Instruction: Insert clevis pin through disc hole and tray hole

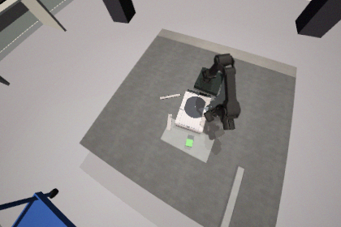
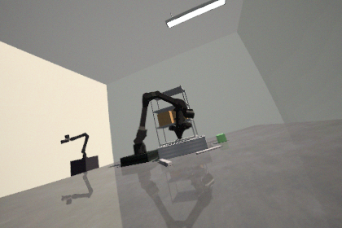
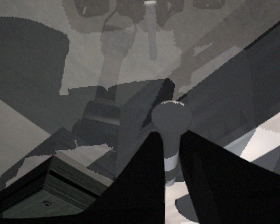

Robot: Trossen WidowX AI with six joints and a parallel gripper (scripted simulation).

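The dark aluminium disc is 120 mm to the right of my gripper tip and 10 mm below it. Also, from my gripper tip: steel tray: 30 mm ahead, 130 mm to the right, 30 mm below; then green block: 240 mm ahead, 110 mm to the right, 50 mm below; then steel clevis pin: 10 mm to the right.
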